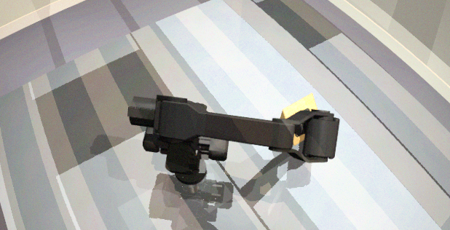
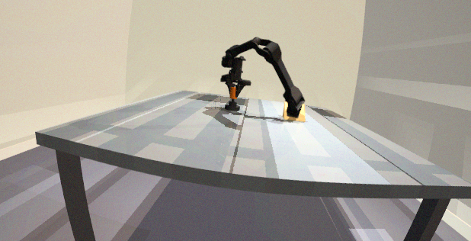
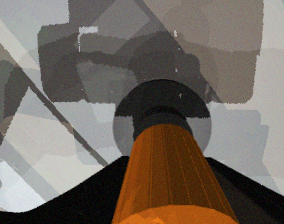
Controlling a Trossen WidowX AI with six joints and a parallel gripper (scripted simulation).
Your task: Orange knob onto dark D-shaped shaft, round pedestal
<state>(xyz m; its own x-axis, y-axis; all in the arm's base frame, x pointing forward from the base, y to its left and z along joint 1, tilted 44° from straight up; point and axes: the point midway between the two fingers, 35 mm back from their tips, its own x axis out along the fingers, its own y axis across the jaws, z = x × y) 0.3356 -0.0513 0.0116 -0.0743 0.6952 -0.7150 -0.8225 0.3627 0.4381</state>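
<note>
The orange knob lies 20 mm above my gripper tip. Also, from my gripper tip: pedestal 40 mm below.
</note>
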